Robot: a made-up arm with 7 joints. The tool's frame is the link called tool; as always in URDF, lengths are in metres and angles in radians. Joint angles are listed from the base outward.
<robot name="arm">
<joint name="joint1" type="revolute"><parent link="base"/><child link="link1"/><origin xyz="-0.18 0.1 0.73" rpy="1.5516 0.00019 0.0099"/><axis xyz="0 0 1"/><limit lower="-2.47" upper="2.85"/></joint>
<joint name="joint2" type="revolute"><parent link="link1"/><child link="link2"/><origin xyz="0.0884 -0.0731 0.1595" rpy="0.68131 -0.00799 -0.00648"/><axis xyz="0 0 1"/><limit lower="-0.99" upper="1.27"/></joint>
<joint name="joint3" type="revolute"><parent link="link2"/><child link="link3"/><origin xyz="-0.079 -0.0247 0.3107" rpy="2.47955 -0.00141 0.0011"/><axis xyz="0 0 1"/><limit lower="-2.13" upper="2.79"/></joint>
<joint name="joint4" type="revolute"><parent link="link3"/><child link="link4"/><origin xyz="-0.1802 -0.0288 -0.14" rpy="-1.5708 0 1.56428"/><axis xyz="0 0 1"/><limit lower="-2.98" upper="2.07"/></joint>
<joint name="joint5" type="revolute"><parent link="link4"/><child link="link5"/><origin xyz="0.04 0.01 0" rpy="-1.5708 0 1.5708"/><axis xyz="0 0 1"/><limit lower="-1.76" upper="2.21"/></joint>
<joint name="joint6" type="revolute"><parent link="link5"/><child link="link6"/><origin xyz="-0.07 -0.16 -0.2" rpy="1.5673 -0.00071 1.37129"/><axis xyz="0 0 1"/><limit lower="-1.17" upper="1.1"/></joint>
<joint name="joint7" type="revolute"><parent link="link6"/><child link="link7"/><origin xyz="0.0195 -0.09 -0.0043" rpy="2.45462 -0.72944 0.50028"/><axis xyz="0 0 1"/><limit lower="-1.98" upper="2.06"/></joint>
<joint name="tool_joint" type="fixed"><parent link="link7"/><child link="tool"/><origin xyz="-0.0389 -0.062 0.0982" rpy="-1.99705 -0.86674 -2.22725"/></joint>
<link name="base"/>
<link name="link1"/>
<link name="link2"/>
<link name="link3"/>
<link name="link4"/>
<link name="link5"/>
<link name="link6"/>
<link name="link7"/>
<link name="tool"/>
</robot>
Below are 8 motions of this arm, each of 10 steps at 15 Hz.
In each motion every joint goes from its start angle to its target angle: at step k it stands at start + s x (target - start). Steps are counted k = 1, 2, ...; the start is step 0. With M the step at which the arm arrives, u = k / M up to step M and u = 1 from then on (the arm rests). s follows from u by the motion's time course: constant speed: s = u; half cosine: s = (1 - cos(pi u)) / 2; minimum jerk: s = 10 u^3 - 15 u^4 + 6 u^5.
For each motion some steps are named. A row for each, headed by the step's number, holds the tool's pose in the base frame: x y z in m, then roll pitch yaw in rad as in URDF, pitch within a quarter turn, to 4 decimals.
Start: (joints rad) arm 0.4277 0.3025 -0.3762 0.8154 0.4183 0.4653 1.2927
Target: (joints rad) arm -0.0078 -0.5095 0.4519 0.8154 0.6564 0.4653 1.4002
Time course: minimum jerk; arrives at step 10
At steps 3, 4, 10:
3: -0.1385 -0.5240 0.1606 -0.0237 -0.4071 1.1559
4: -0.2306 -0.5457 0.1975 0.2870 -0.2570 1.1503
10: -0.3645 -0.6668 0.5377 1.6774 0.2150 1.5862

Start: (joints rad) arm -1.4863 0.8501 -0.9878 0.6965 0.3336 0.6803 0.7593
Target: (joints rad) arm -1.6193 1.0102 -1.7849 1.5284 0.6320 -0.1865 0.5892
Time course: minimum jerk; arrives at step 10
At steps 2, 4, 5, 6, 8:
2: -0.7541 -0.5205 0.5259 -0.3237 0.4615 1.1279
4: -0.7316 -0.6090 0.5528 -0.5633 0.6583 0.8351
5: -0.7222 -0.6617 0.5858 -0.8059 0.7042 0.5365
6: -0.7217 -0.7042 0.6249 -1.0422 0.6496 0.2254
8: -0.7385 -0.7459 0.6780 -1.2424 0.4309 -0.1264

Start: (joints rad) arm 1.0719 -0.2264 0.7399 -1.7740 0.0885 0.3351 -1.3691
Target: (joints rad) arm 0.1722 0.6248 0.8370 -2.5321 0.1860 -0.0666 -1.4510
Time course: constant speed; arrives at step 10
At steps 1, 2, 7, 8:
1: -0.2275 -0.1005 0.7999 -0.3781 -0.9365 0.9841
2: -0.2319 -0.1108 0.8200 -0.2324 -1.0153 0.8692
7: -0.2682 -0.1992 0.8909 0.9023 -1.2065 -0.2639
8: -0.2819 -0.2199 0.8991 1.1356 -1.1885 -0.5250

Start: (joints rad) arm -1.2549 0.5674 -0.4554 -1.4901 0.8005 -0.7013 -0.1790
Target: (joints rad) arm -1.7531 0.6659 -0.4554 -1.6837 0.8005 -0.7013 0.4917
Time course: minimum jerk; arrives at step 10
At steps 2, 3, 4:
2: -0.8029 0.0510 0.7008 0.6825 -0.9954 1.4781
3: -0.7967 0.0525 0.7346 0.8782 -1.0166 1.3262
4: -0.7844 0.0546 0.7826 1.1767 -1.0196 1.0899

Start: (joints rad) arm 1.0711 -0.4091 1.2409 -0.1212 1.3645 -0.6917 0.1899
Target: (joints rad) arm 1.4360 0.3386 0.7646 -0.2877 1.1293 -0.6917 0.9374
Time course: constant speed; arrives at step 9
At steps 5, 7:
5: -0.1441 -0.4118 0.2489 0.8936 0.0117 1.9506
7: 0.0171 -0.3276 0.2164 0.6884 -0.0888 1.8027

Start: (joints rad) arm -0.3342 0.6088 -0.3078 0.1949 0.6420 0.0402 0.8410
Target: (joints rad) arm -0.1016 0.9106 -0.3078 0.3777 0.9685 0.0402 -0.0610
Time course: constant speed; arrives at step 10
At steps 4, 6, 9, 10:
4: -0.3599 -0.3594 0.0008 -0.0911 -0.0301 1.1737
6: -0.3224 -0.3701 -0.0287 -0.2953 0.1217 1.1879
9: -0.2616 -0.3920 -0.0675 -0.5998 0.3500 1.1357
10: -0.2405 -0.4007 -0.0785 -0.7058 0.4223 1.0981

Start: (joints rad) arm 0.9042 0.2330 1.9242 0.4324 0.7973 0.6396 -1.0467
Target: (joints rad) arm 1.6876 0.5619 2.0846 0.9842 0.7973 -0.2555 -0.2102
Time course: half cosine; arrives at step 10
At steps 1, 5, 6, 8, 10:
1: -0.3691 -0.4564 0.5509 -0.3557 0.3214 2.1905
5: -0.3027 -0.5455 0.4828 0.1009 0.4719 2.3370
6: -0.2683 -0.5714 0.4716 0.2462 0.5465 2.3201
8: -0.2056 -0.6092 0.4672 0.4358 0.6936 2.2081
10: -0.1805 -0.6225 0.4702 0.4816 0.7559 2.1307

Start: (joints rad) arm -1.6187 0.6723 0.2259 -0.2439 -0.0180 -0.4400 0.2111
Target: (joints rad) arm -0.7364 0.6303 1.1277 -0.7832 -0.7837 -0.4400 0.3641
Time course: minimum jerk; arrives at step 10
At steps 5, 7, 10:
5: -0.6168 0.0045 0.6586 1.4180 1.0639 -0.0198
7: -0.4663 0.0009 0.5706 1.2484 1.1674 -0.5613
10: -0.3937 -0.0096 0.5387 1.1088 1.2312 -0.8641

